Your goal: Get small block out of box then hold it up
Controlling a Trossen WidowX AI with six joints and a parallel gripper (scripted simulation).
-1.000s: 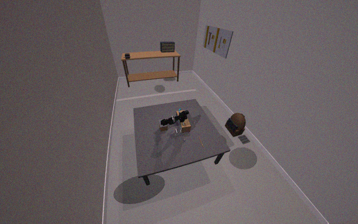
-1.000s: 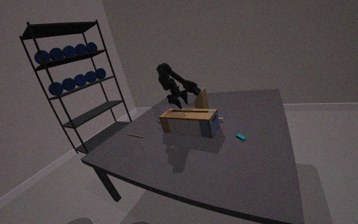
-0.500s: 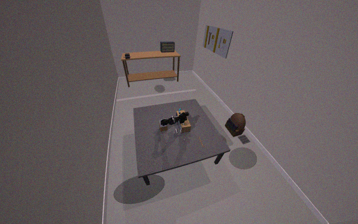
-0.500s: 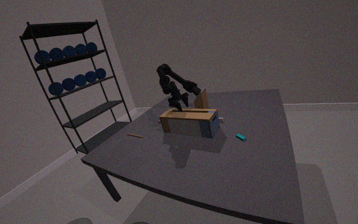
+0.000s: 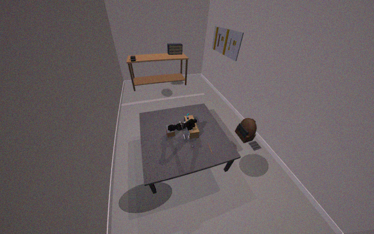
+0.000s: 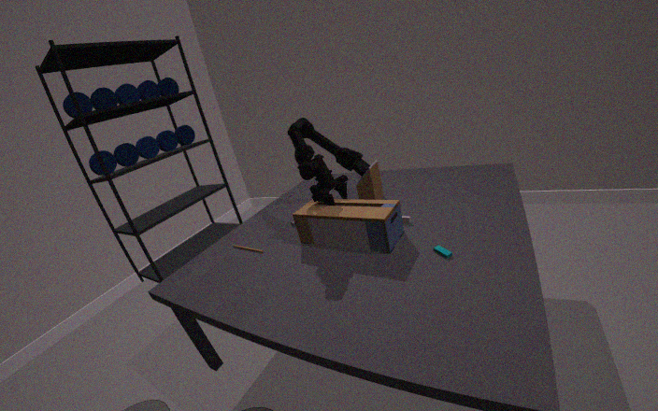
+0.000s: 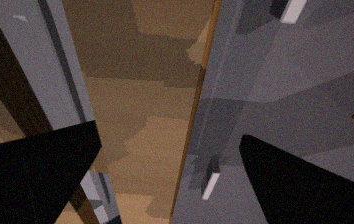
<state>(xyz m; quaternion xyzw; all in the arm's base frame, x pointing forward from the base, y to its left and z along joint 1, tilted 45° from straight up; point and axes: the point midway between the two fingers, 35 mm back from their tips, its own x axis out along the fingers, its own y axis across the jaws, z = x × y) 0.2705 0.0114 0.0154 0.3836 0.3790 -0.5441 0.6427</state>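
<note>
Right now my gripper tip is 30 mm short of the wooden box, 60 mm to the right of it and 40 mm above it. From my gripper tip the other things lie so: teal block (90 mm ahead, 420 mm to the left, 90 mm below); thin wooden stick (250 mm ahead, 350 mm to the right, 100 mm below).
</note>
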